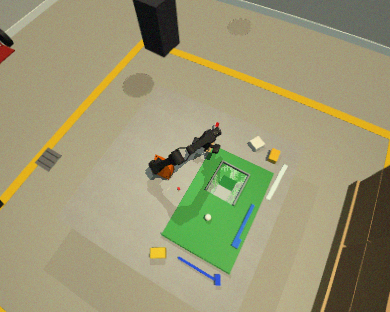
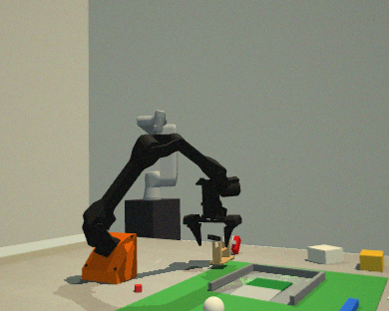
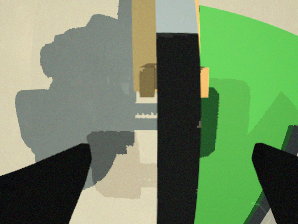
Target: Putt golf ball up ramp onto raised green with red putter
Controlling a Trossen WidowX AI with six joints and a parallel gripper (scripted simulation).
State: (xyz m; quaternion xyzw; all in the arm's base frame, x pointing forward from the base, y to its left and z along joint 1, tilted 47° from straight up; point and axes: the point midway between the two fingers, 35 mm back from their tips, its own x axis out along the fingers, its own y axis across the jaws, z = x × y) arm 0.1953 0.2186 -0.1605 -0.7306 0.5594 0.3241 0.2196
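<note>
The small red cube lies 320 mm to the right of my gripper tip, 60 mm below it and 10 mm behind it. The rest, counted from my gripper tip: red putter 120 mm to the left, 30 mm behind; small wooden stool 80 mm to the left, 30 mm below, 20 mm behind; green mat 280 mm ahead, 250 mm to the right, 60 mm below.
</note>
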